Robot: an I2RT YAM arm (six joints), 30 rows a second.
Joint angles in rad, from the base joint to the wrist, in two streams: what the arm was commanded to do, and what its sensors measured. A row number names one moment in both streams.
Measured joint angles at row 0:
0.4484 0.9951 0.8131 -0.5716 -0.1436 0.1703
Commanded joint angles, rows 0 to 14:
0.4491 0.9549 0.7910 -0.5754 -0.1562 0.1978
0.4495 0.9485 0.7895 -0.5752 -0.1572 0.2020
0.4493 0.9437 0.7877 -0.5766 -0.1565 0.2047
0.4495 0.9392 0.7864 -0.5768 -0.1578 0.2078
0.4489 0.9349 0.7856 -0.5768 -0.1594 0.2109
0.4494 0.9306 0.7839 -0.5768 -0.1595 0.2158
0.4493 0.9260 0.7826 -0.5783 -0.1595 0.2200
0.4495 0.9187 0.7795 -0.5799 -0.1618 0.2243
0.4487 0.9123 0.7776 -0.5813 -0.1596 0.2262
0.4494 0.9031 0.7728 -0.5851 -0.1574 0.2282
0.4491 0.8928 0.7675 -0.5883 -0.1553 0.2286
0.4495 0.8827 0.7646 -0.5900 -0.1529 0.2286
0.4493 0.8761 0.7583 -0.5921 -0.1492 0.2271
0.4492 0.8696 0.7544 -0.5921 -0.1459 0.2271
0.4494 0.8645 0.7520 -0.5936 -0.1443 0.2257
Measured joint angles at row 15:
0.4484 0.8856 0.7666 -0.5758 -0.1467 0.2005
